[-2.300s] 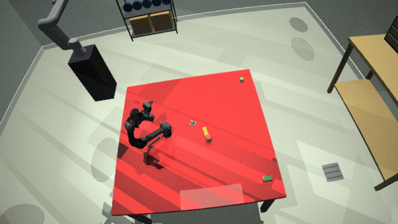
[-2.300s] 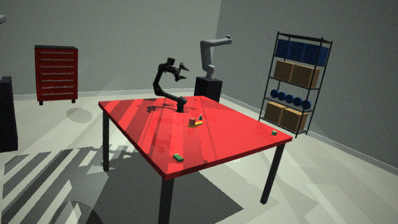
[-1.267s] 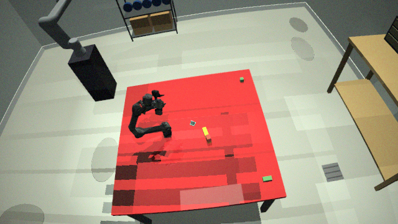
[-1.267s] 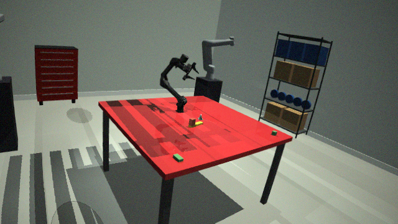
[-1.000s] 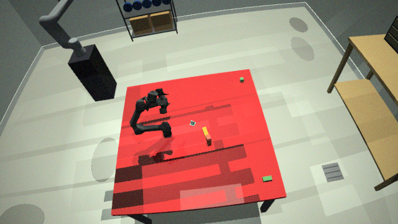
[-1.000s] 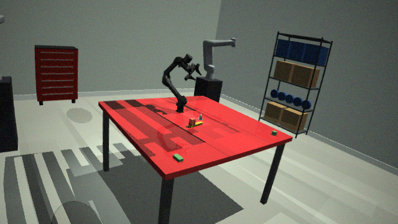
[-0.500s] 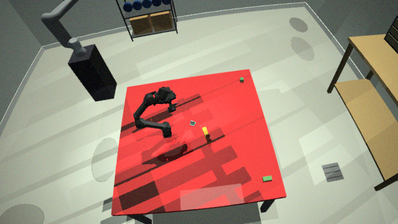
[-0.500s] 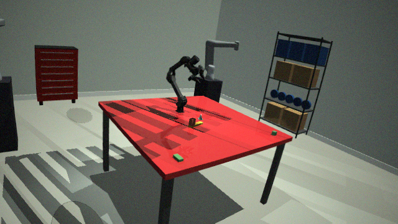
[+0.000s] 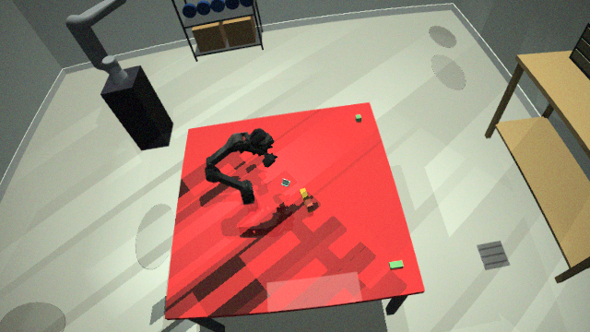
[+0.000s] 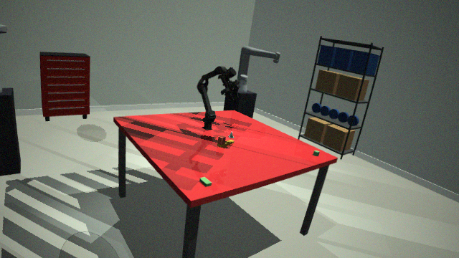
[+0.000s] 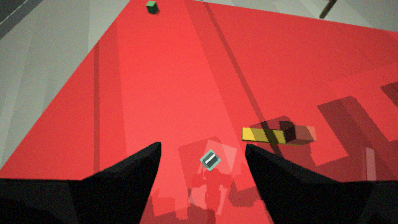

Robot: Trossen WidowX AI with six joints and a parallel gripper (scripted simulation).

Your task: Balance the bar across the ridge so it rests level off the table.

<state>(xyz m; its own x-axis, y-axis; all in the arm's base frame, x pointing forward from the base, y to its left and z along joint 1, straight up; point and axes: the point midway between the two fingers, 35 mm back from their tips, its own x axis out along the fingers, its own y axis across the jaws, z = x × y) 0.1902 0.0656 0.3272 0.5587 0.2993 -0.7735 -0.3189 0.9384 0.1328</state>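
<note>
My gripper tip is 28 cm above the teal ridge piece and 2 cm short of it.
</note>
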